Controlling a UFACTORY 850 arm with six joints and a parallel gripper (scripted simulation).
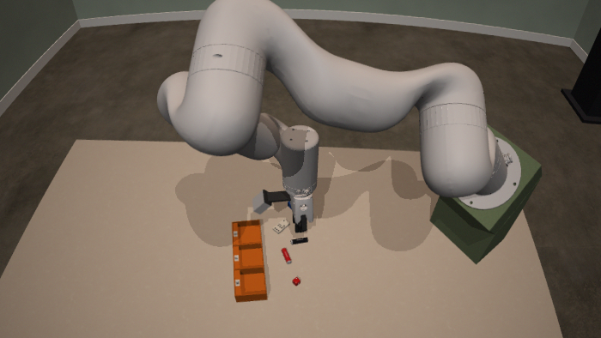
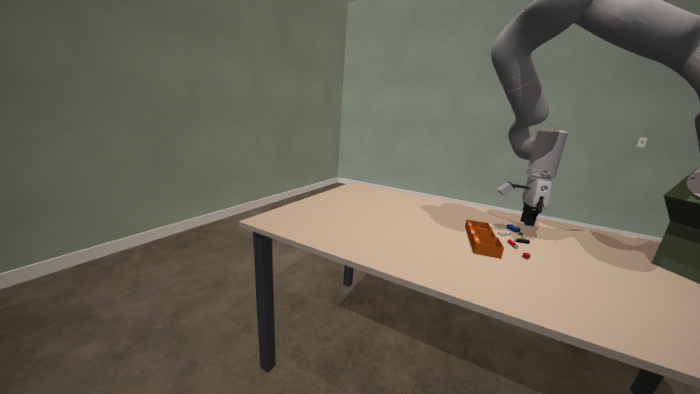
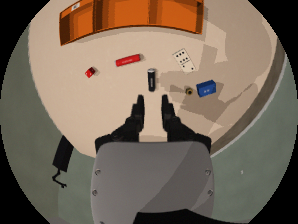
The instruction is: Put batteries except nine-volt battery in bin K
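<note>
Now: hand 9 cm above the black battery. The rest, counted from my hand: brass nut 1 cm behind, 9 cm to the right, 9 cm below; red cylindrical battery 3 cm ahead, 6 cm to the left, 9 cm below; white domino-like tile 6 cm ahead, 5 cm to the right, 9 cm below.
</note>
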